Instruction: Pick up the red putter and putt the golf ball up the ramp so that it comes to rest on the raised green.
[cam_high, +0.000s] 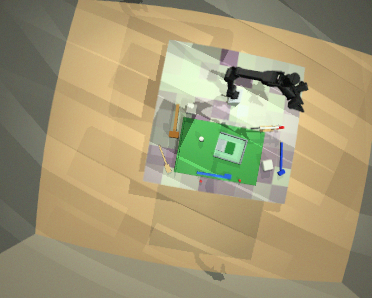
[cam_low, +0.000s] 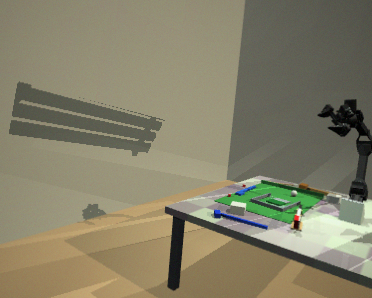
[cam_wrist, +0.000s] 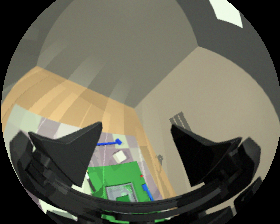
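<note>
The red putter lies 30 mm ahead of my gripper tip, 50 mm to the left of it and 490 mm below it. Also, from my gripper tip: white golf ball (280 mm ahead, 460 mm to the right, 530 mm below); blue putter (260 mm ahead, 280 mm to the left, 540 mm below).
</note>
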